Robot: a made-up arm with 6 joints.
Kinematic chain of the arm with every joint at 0, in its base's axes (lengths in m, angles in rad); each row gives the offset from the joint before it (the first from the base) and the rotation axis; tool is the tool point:
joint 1: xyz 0 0 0.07 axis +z
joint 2: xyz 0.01 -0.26 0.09 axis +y
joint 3: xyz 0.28 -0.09 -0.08 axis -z
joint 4: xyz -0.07 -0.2 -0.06 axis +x
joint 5: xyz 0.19 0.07 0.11 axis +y
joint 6: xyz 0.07 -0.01 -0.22 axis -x
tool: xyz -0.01 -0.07 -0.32
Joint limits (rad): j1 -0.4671..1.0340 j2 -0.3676..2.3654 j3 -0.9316..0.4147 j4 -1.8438..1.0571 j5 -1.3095..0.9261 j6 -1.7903..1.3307
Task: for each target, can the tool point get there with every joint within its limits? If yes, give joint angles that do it. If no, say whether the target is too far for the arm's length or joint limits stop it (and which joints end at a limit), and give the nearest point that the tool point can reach.
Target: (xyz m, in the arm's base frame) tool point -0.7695 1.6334 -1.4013
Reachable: no: too far | nearest point -0.5086 0.3067 -0.4963 | short by 1.627 m
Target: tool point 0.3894 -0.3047 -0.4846
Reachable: yes | joints 0.4349 0.3634 0.1619 0.5906 0.0346 0.3054
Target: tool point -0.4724 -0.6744 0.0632
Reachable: yes | joints 0.4387 2.0684 -0.5741 -0.3008 0.1654 -0.6509
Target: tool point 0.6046 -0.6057 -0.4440
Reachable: yes | joints 0.5995 0.6209 -0.4507 -1.0163 0.4073 -0.1980
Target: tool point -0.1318 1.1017 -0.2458
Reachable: no: joint limits stop it (at a limit: joint 1, joint 3, joint 5) | nearest point 0.2271 0.6558 -0.1526 | short by 0.580 m
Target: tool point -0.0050 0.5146 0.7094
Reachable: no: joint limits stop it (at a limit: joint 1, joint 2, joint 3, joint 5) | nearest point 0.2180 0.4725 0.5173 | short by 0.297 m
